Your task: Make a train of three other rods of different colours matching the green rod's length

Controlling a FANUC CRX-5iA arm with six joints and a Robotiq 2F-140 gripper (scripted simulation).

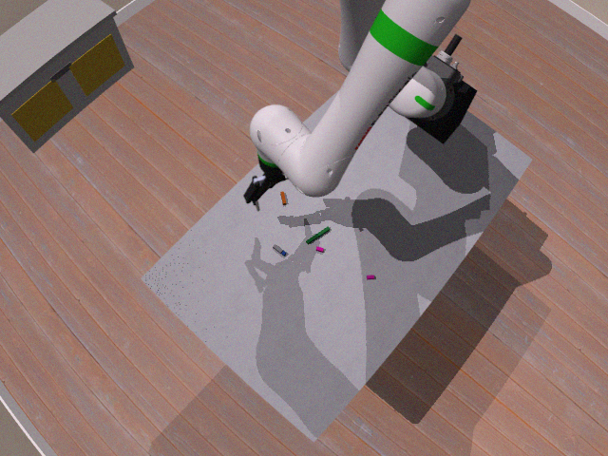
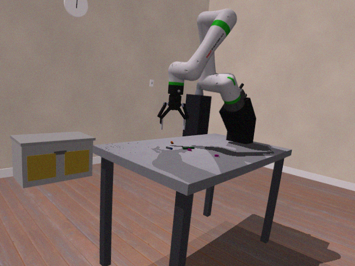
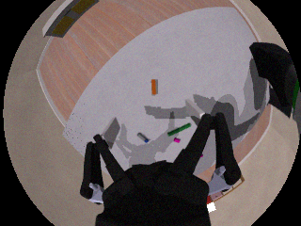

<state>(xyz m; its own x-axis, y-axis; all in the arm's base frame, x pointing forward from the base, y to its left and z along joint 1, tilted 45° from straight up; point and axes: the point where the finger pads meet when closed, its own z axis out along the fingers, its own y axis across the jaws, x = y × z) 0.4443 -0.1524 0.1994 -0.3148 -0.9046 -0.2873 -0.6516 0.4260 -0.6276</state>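
My gripper is now 10 cm above the orange rod, 3 cm to the left of it and 3 cm past it. Also, from my hand: small blue rod 10 cm below, 10 cm ahead, 9 cm to the left; grey rod 10 cm below, 10 cm ahead, 7 cm to the left; green rod 13 cm to the left, 10 cm below, 1 cm behind.
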